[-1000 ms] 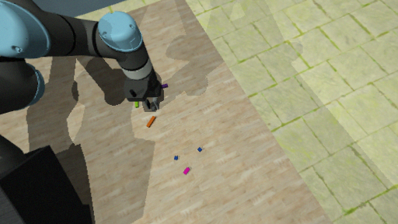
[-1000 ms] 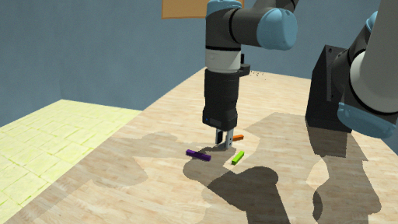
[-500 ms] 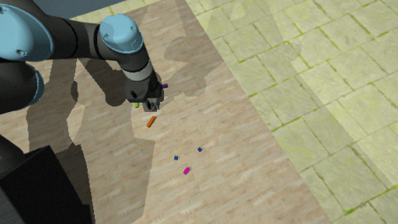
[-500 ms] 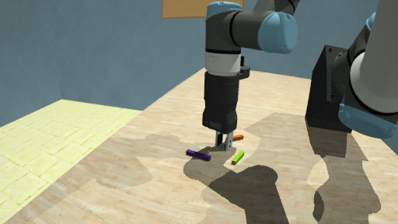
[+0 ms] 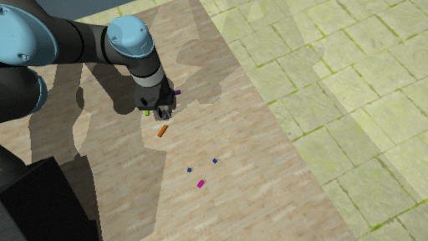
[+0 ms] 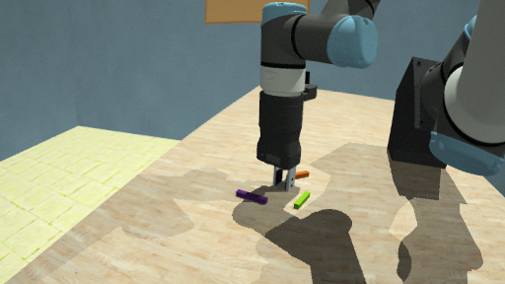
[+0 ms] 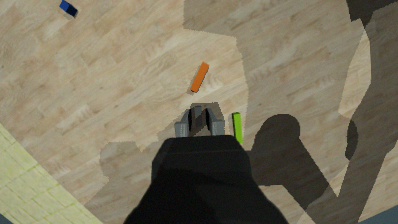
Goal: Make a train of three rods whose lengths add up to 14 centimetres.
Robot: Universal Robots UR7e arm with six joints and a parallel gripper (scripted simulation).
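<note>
Now: the grey rod 10 mm below my hand. The rest, counted from my hand: orange rod 50 mm to the right, 30 mm behind, 10 mm below; then lime rod 50 mm to the left, 40 mm behind, 10 mm below; then purple rod 60 mm to the left, 50 mm ahead, 10 mm below.
</note>
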